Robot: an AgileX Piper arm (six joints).
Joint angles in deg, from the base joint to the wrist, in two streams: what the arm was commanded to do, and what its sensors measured. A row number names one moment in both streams.
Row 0, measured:
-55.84, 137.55, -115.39, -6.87, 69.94, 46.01
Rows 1 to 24, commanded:
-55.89, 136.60, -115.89, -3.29, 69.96, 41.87
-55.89, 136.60, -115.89, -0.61, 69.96, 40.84
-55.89, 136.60, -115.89, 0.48, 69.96, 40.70
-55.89, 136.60, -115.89, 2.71, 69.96, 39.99
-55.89, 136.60, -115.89, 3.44, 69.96, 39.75
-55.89, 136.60, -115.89, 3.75, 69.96, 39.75
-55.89, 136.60, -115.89, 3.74, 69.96, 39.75
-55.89, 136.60, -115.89, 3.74, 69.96, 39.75
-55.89, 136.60, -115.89, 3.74, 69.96, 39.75
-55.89, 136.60, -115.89, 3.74, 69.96, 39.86
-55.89, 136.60, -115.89, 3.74, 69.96, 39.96
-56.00, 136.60, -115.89, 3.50, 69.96, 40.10
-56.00, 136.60, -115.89, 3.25, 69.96, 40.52
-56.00, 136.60, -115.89, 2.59, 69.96, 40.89
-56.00, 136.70, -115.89, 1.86, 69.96, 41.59
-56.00, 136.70, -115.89, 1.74, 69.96, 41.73
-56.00, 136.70, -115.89, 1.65, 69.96, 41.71
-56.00, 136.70, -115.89, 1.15, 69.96, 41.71
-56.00, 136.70, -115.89, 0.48, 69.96, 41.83
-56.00, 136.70, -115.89, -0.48, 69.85, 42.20
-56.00, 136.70, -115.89, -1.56, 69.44, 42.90
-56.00, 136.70, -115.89, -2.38, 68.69, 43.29
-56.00, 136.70, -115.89, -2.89, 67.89, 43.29
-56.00, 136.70, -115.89, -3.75, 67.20, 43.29
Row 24, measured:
-55.84, 137.55, -115.39, -0.33, 69.56, 42.49
